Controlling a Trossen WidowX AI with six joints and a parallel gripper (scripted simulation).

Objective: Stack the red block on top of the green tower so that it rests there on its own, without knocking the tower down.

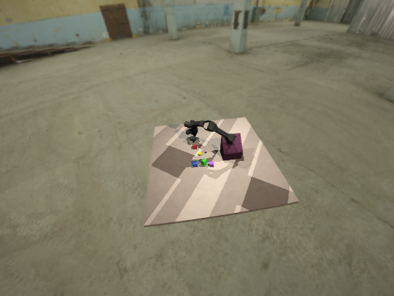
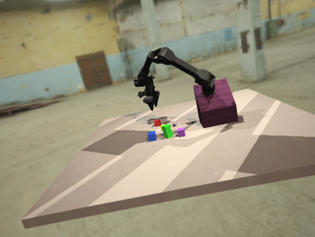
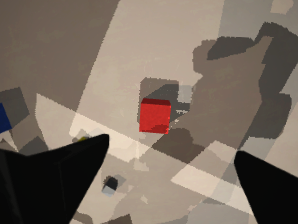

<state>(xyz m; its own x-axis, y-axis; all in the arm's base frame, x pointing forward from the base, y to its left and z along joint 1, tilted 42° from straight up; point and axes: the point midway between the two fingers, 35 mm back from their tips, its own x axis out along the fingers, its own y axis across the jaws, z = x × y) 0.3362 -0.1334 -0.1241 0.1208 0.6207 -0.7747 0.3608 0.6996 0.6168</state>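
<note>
My gripper tip is 10 mm to the right of the red block and 100 mm above it. Round my gripper tip: purple block (110 mm behind, 300 mm to the left, 100 mm below); blue block (50 mm ahead, 260 mm to the left, 100 mm below); yellow block (30 mm behind, 130 mm to the left, 100 mm below).
</note>
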